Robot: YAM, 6 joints.
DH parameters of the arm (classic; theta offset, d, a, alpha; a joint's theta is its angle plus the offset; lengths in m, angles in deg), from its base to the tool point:
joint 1: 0 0.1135 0.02 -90
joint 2: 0 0 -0.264 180
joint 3: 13.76 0 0.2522 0
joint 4: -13.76 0 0.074 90
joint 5: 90 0 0 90
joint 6: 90 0.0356 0 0
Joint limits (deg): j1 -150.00..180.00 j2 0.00..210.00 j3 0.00..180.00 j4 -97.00..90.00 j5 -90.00..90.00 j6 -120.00..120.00
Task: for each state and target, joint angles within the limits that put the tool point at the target. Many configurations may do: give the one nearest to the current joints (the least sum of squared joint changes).
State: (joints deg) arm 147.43 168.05 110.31 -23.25 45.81 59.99
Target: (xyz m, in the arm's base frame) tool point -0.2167 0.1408 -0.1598
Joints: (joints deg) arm 152.62 169.31 75.51 -37.93 45.45 59.99
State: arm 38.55 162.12 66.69 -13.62 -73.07 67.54
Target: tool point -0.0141 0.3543 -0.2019
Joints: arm 86.86 177.32 90.12 -4.53 -70.20 67.54
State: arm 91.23 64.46 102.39 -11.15 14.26 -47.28
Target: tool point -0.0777 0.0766 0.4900
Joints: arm 135.36 43.28 76.44 -27.23 -0.15 -47.28
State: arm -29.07 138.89 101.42 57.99 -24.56 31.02
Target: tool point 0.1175 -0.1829 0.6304
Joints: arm -60.63 90.77 112.47 74.68 -20.87 31.02
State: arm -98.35 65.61 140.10 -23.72 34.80 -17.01
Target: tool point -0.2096 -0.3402 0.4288
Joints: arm -118.67 101.28 110.16 -32.14 35.47 -17.01
